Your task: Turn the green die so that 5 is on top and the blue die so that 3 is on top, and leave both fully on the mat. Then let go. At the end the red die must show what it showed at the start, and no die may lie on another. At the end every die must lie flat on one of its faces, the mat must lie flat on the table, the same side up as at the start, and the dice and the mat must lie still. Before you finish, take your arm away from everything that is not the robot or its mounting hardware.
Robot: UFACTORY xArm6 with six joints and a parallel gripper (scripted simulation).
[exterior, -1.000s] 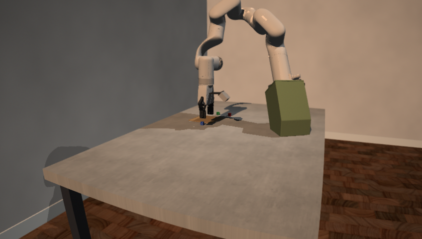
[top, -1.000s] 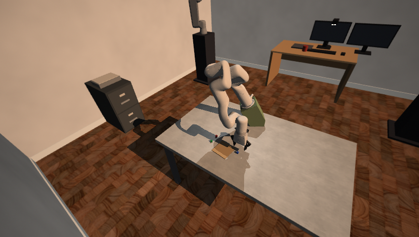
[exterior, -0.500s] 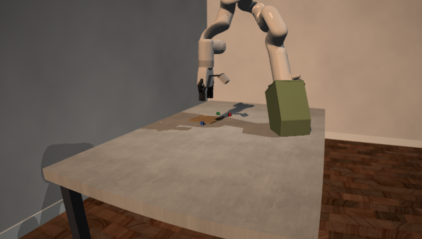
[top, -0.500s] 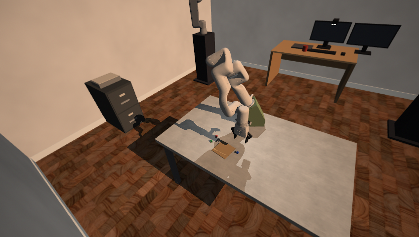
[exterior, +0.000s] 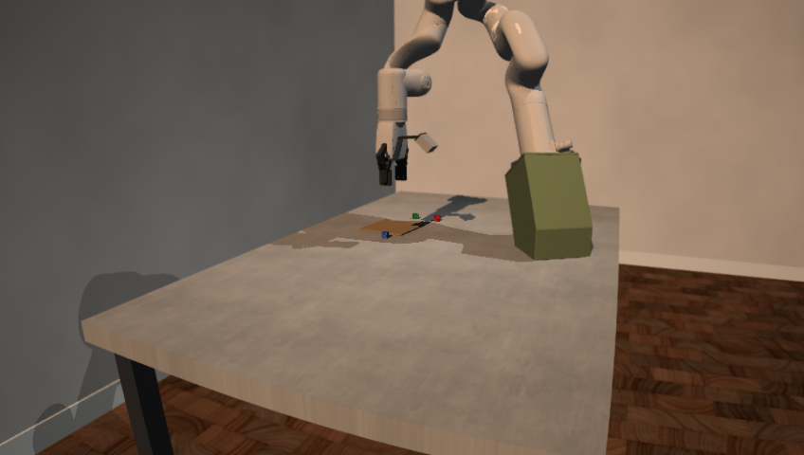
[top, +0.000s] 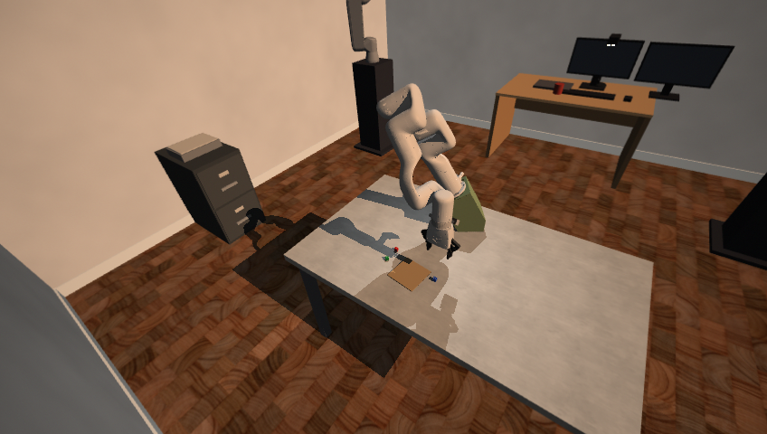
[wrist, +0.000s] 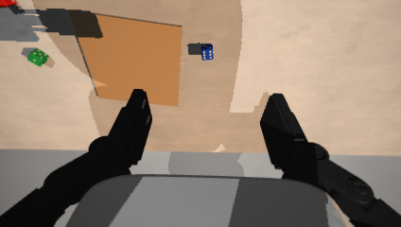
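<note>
Now: hand 240 mm to the left of the green die, 150 mm above it and 50 mm short of it. The rest, counted from my hand: blue die (150 mm below, 20 mm ahead); tan mat (160 mm below, 110 mm to the right, 60 mm ahead); red die (240 mm to the right, 150 mm below, 30 mm behind).
</note>
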